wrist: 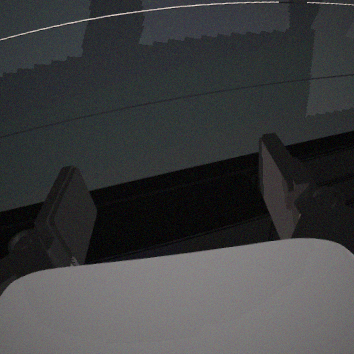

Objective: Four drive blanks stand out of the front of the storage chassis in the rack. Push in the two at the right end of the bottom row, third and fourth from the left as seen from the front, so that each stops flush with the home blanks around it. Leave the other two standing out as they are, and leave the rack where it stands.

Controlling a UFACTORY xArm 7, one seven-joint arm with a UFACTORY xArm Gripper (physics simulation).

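Frame: origin at the arm's base, x ahead, y right, z down, level; centimetres.
Seen in the pictures: gripper, between the fingertips: (170,174).
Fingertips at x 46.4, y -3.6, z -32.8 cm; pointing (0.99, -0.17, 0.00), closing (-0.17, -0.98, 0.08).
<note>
Offsets run from my fingertips to a thing's top centre. "pt": to the spot under its first point.
The storage chassis {dy -3.6, dx +17.1, dz -17.1 cm} (150,135) shows as a grey-green top surface across the upper part of the wrist view. Its dark front band {pt dy -0.1, dx +0.0, dz -2.0 cm} (175,205) slants below this, rising to the right. My gripper (170,174) is open, with one finger on each side of the view and no object between them. Its fingertips show against the edge where the top surface meets the dark front. The drive blanks cannot be told apart in the dark; part of a faint face shows low between the fingers. The rest of the front is hidden behind the pale gripper body.
Jagged-edged shadows lie over the chassis top. A thin dark line and a bright curved line cross it farther up. The pale rounded gripper body fills the bottom of the view. The rack's posts cannot be made out.
</note>
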